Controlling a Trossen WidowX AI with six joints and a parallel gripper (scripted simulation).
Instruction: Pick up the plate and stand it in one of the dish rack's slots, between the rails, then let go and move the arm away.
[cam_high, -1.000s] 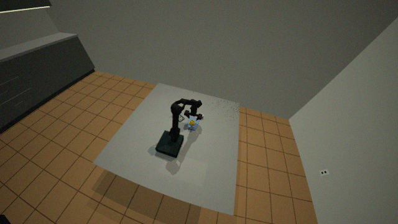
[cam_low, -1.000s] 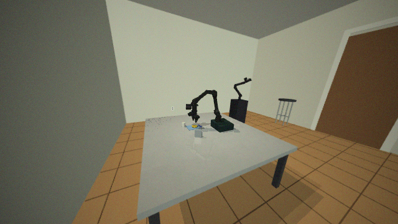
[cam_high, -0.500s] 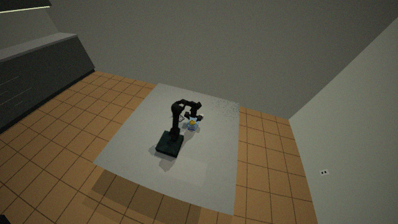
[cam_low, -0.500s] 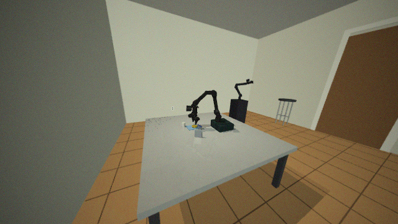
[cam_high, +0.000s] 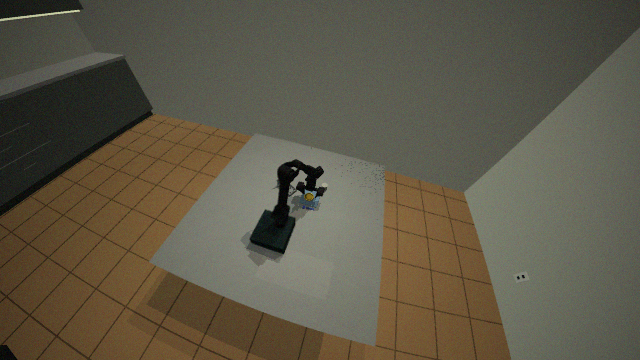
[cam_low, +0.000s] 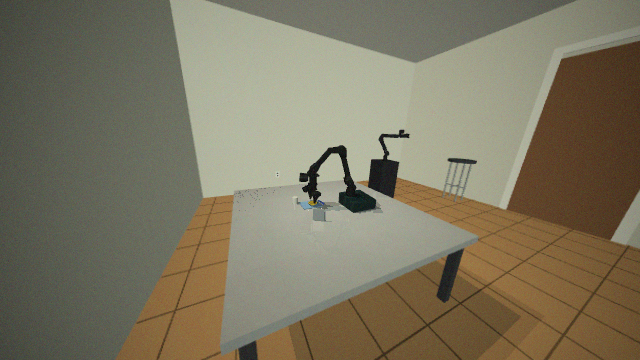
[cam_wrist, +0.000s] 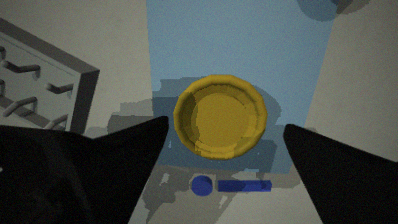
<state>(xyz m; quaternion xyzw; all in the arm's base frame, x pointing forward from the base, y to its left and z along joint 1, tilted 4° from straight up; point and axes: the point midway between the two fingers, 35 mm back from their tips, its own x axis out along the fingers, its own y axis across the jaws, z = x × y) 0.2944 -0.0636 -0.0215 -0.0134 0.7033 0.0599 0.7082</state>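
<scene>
My gripper tip is now 20 mm above the yellow plate. From my gripper tip the other things lie so: grey dish rack (10 mm ahead, 190 mm to the left, 10 mm below); then white cup (120 mm ahead, 70 mm to the right, 10 mm below); then light blue mat (10 mm ahead, 30 mm below).
</scene>
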